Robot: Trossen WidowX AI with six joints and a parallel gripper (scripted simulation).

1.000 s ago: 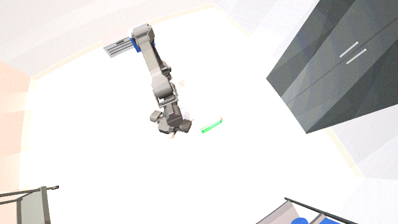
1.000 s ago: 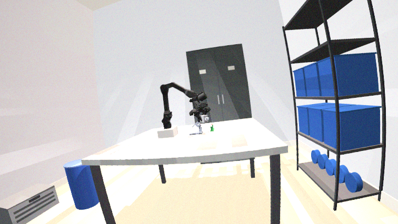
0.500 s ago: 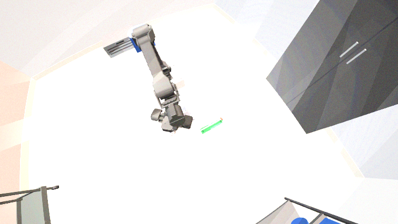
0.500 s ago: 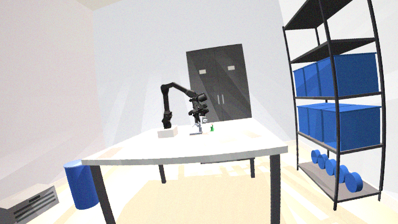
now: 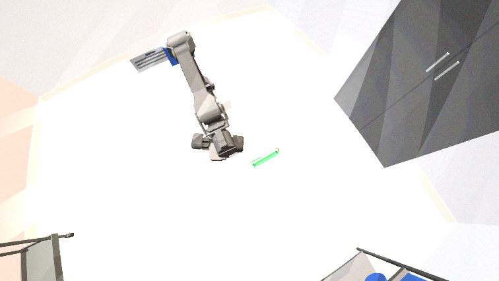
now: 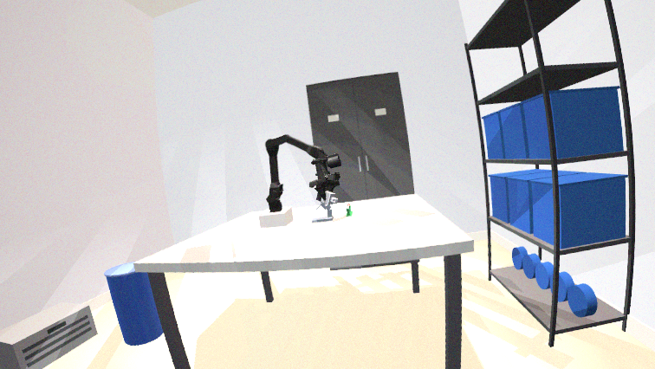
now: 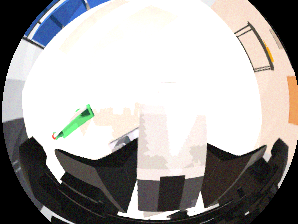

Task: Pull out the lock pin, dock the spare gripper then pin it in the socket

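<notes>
Right now the translucent green bar is 10 cm ahead of my gripper tip, 18 cm to the left of it and 9 cm below it. Also, from my gripper tip: spare gripper (1 cm above); then mount (3 cm behind, 7 cm to the left, 6 cm below).
</notes>
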